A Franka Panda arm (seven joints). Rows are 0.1 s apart.
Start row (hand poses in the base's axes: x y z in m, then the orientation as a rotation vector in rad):
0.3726, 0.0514, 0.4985, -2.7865, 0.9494, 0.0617
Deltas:
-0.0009, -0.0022, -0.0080, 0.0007, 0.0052, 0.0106
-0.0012, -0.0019, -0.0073, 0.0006, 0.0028, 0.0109
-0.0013, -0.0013, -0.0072, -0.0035, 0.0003, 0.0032
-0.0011, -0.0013, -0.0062, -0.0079, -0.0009, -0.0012
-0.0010, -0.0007, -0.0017, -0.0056, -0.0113, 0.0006
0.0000, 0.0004, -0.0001, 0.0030, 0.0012, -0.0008
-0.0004, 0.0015, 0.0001, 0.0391, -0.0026, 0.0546
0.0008, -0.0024, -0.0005, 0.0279, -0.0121, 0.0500
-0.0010, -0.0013, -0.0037, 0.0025, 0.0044, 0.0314
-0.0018, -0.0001, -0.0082, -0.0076, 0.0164, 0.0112
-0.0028, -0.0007, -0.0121, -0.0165, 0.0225, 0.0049
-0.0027, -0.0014, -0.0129, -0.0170, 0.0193, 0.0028
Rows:
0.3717, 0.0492, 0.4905, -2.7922, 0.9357, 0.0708
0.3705, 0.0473, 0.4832, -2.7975, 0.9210, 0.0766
0.3692, 0.0460, 0.4760, -2.8023, 0.9176, 0.0759
0.3681, 0.0447, 0.4698, -2.8088, 0.9214, 0.0710
0.3671, 0.0440, 0.4681, -2.8117, 0.9197, 0.0527
0.3671, 0.0444, 0.4680, -2.8088, 0.9202, 0.0556
0.3667, 0.0459, 0.4681, -2.7971, 0.8326, 0.0766
0.3675, 0.0435, 0.4676, -2.7897, 0.7531, 0.0788
0.3665, 0.0422, 0.4639, -2.8002, 0.7098, 0.0916
0.3647, 0.0421, 0.4557, -2.8140, 0.6998, 0.1143
0.3619, 0.0414, 0.4436, -2.8345, 0.7020, 0.1419
0.3592, 0.0400, 0.4307, -2.8541, 0.7066, 0.1647

